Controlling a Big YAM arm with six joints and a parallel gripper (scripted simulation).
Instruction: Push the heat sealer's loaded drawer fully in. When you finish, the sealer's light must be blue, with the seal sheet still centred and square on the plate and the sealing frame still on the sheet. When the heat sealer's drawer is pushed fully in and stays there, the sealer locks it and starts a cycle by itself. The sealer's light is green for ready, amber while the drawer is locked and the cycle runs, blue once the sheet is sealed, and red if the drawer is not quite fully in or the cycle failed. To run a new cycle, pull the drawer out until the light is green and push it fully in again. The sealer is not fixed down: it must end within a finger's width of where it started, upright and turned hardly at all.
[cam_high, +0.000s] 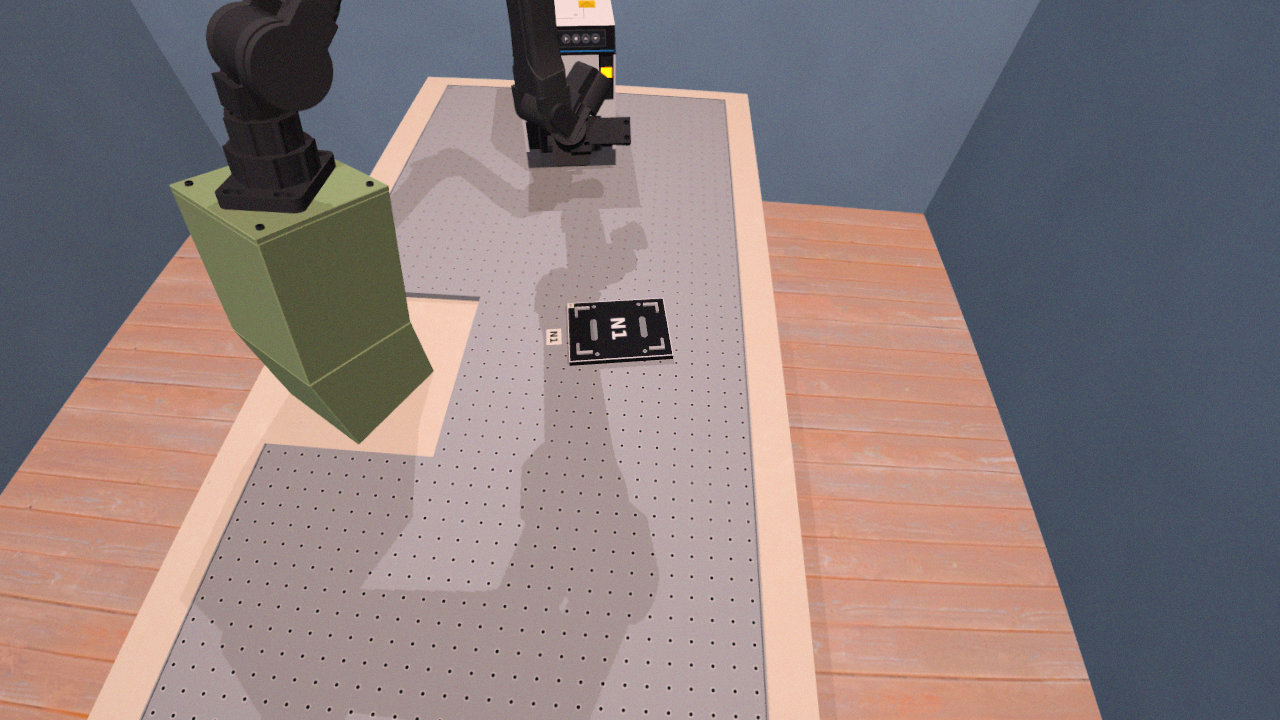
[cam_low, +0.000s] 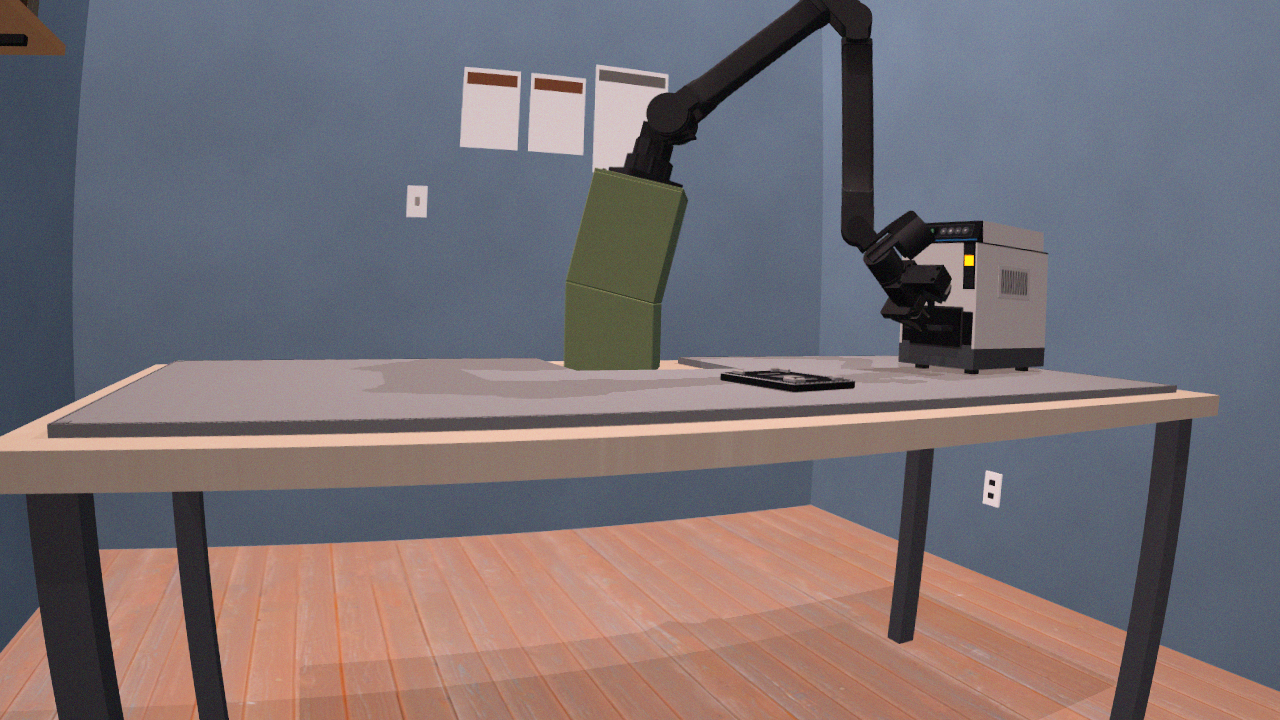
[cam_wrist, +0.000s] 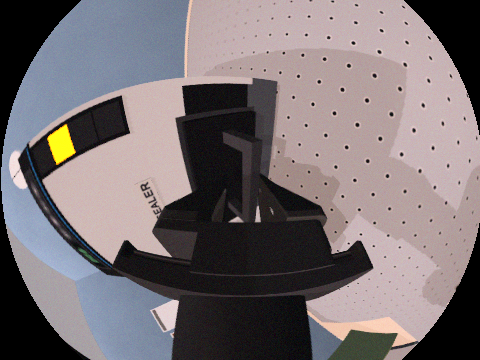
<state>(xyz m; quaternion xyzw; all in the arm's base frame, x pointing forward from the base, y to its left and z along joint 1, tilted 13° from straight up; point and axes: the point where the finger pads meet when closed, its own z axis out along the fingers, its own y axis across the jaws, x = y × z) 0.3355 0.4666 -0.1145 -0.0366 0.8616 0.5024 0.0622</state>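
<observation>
The black drawer is 90 mm to the left of my hand and 10 mm below it. Also, from my hand: small white label: 410 mm to the right, 90 mm below, 30 mm behind.
</observation>
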